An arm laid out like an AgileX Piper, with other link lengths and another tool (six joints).
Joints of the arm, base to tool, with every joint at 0 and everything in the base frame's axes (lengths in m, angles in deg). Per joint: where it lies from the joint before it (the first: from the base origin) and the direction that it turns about. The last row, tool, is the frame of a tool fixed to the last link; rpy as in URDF.
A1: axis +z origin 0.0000 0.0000 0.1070
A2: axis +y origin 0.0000 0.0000 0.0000
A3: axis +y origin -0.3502 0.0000 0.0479
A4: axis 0.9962 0 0.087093 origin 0.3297 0.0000 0.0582
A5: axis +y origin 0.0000 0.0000 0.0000
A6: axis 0.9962 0 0.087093 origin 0.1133 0.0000 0.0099
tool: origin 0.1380 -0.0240 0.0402 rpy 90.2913 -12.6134 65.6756
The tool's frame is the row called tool.
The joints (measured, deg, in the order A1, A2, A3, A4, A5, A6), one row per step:
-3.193, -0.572, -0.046, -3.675, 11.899, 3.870
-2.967, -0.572, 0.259, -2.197, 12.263, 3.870
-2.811, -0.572, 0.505, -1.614, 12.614, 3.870
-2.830, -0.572, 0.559, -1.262, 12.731, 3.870
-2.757, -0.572, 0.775, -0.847, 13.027, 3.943
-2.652, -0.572, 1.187, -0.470, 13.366, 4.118
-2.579, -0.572, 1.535, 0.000, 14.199, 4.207
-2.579, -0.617, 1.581, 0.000, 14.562, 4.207
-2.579, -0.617, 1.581, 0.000, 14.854, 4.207
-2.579, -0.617, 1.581, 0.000, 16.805, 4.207
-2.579, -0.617, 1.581, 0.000, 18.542, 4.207
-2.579, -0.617, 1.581, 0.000, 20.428, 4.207
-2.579, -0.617, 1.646, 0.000, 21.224, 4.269
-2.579, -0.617, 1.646, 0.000, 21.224, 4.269
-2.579, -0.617, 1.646, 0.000, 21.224, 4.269
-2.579, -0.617, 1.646, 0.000, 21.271, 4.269
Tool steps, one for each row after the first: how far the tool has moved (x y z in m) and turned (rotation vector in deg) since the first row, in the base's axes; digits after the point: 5 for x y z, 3 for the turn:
0.00055, 0.00149, -0.00544, 1.507, 0.588, 0.348
0.00089, 0.00235, -0.00979, 2.119, 1.156, 0.541
0.00093, 0.00244, -0.01103, 2.478, 1.308, 0.551
0.00113, 0.00289, -0.01478, 2.990, 1.795, 0.639
0.00145, 0.00342, -0.02076, 3.576, 2.518, 0.734
0.00150, 0.00395, -0.02828, 4.192, 3.671, 0.801
0.00134, 0.00396, -0.03019, 4.211, 4.034, 0.788
0.00123, 0.00396, -0.03149, 4.226, 4.326, 0.778
0.00033, 0.00400, -0.04016, 4.328, 6.273, 0.709
-0.00071, 0.00405, -0.04785, 4.417, 8.007, 0.648
-0.00212, 0.00411, -0.05616, 4.514, 9.890, 0.582
-0.00280, 0.00412, -0.06034, 4.619, 10.746, 0.539
-0.00280, 0.00412, -0.06034, 4.619, 10.746, 0.539
-0.00280, 0.00412, -0.06034, 4.619, 10.746, 0.539
-0.00284, 0.00412, -0.06054, 4.621, 10.793, 0.537

